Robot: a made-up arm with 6 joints.
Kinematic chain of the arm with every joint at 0, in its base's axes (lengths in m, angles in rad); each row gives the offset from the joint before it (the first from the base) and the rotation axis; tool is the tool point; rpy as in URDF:
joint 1: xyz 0 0 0.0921 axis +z
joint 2: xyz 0 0 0 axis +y
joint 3: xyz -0.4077 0 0.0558 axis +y
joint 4: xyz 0.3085 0 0.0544 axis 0.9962 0 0.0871
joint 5: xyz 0 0 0 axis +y
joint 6: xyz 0.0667 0 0.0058 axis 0.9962 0 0.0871
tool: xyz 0 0 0 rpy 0 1.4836 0
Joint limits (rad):
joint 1: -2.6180..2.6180
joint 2: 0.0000..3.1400
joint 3: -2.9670..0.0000
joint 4: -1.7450..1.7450
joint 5: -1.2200..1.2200
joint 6: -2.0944..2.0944
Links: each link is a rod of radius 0.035 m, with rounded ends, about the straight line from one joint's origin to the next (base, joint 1, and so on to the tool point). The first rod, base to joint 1, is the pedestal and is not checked.
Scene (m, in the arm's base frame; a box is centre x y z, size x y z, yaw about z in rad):
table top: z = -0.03
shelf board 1: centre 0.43 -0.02 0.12 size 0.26 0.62 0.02 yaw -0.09
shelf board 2: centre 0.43 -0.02 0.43 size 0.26 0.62 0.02 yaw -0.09
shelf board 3: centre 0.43 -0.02 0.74 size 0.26 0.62 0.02 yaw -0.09
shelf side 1: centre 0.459 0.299 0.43 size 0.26 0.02 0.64 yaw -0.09
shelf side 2: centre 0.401 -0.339 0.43 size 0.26 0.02 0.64 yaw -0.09
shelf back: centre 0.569 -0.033 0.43 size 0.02 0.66 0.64 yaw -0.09
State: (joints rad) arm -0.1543 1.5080 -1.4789 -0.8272 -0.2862 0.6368
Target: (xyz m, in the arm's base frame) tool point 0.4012 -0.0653 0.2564
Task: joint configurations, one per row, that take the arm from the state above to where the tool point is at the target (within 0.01 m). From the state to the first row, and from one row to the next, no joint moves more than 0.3 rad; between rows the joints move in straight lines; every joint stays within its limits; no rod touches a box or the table.
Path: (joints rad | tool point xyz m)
1: -0.1937 1.2836 -1.3460 -0.9357 -0.1143 0.4165 | 0.3031 -0.0532 0.5868
2: -0.2331 1.0591 -1.2131 -1.0442 0.0575 0.1962 | 0.2044 -0.0520 0.5901
3: -0.2725 0.8347 -1.0802 -1.1528 0.2294 -0.0242 | 0.1092 -0.0450 0.5749
4: -0.2713 0.9561 -0.8380 -1.0523 0.1061 0.1962 | 0.1811 -0.0568 0.4694
5: -0.2701 1.0776 -0.5959 -0.9518 -0.0172 0.4165 | 0.2092 -0.0570 0.3578
6: -0.2690 1.1990 -0.3537 -0.8513 -0.1405 0.6368 | 0.1963 -0.0468 0.2564
7: -0.2280 1.4485 -0.6031 -0.8475 -0.1759 0.6368 | 0.2983 -0.0602 0.2691
8: -0.1871 1.6980 -0.8525 -0.8438 -0.2112 0.6368 | 0.4012 -0.0653 0.2564

